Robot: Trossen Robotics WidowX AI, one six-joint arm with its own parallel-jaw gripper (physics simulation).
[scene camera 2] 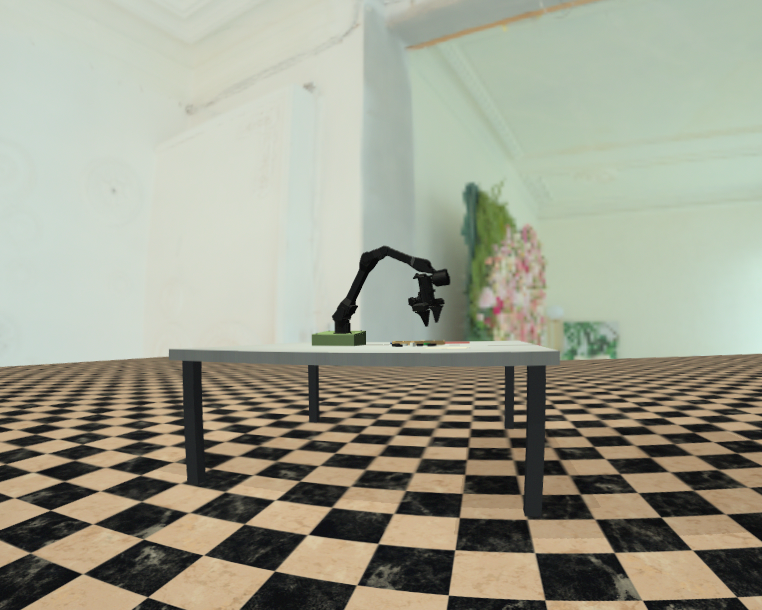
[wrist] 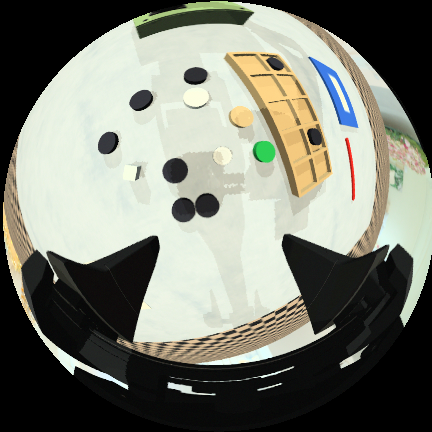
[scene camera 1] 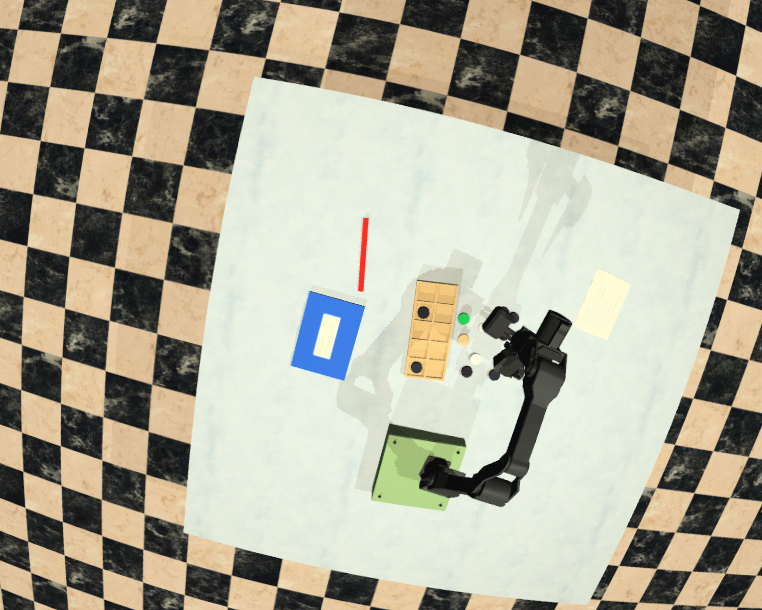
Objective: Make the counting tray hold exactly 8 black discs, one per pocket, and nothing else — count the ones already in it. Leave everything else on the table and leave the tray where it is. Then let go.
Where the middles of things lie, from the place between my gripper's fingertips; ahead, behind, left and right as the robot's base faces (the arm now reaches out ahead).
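Labels:
The tan counting tray (scene camera 1: 429,341), that's 15 cm to the left of my hand and 8 cm below it, and it's 11 cm behind my hand too.

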